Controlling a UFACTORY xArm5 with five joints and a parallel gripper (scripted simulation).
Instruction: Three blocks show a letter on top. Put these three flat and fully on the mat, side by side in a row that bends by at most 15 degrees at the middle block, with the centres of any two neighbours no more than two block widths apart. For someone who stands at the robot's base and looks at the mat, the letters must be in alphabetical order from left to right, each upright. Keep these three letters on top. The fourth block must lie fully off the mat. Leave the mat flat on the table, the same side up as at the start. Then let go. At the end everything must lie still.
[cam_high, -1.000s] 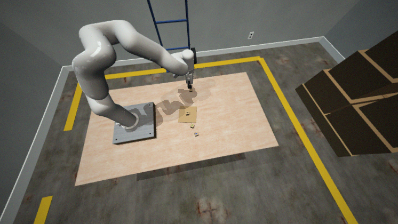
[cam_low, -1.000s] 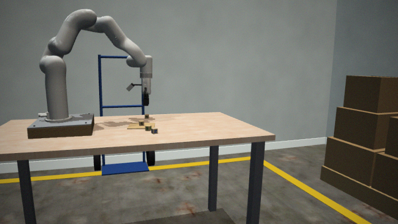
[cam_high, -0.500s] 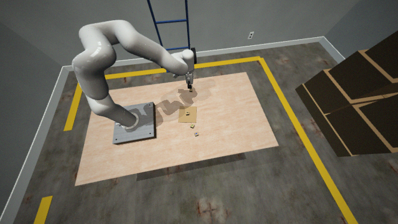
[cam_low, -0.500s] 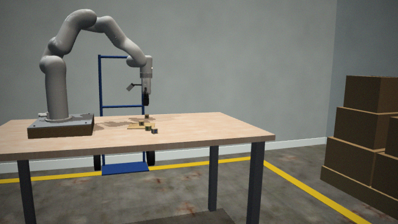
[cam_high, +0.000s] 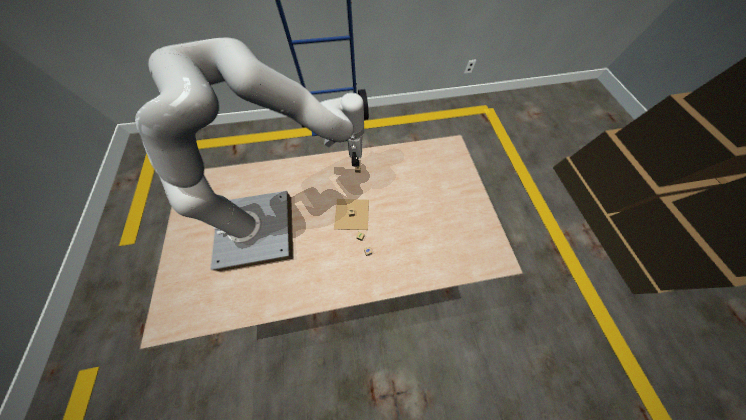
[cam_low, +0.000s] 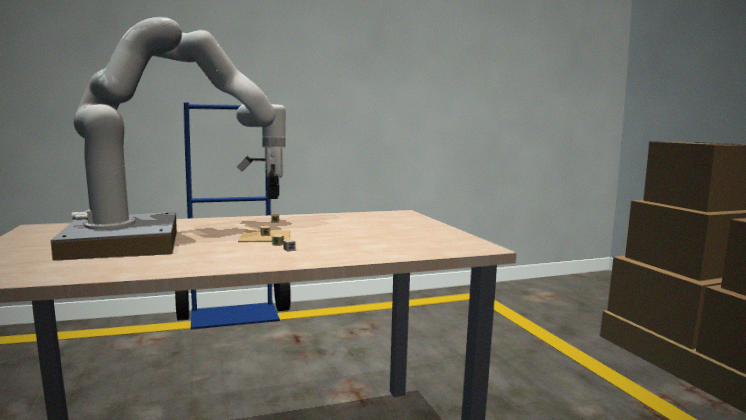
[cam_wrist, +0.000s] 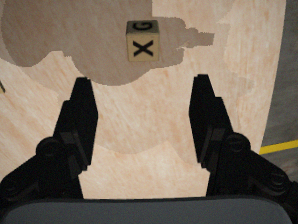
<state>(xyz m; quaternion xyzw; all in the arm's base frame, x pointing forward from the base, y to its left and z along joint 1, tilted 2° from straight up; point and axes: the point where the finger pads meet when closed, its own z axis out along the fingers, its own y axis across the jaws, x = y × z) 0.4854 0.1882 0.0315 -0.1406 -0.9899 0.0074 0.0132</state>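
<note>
Right now my hand is 90 mm above the block. From my hand the other things lie so: tan mat: 70 mm behind, 210 mm to the right, 100 mm below.
</note>
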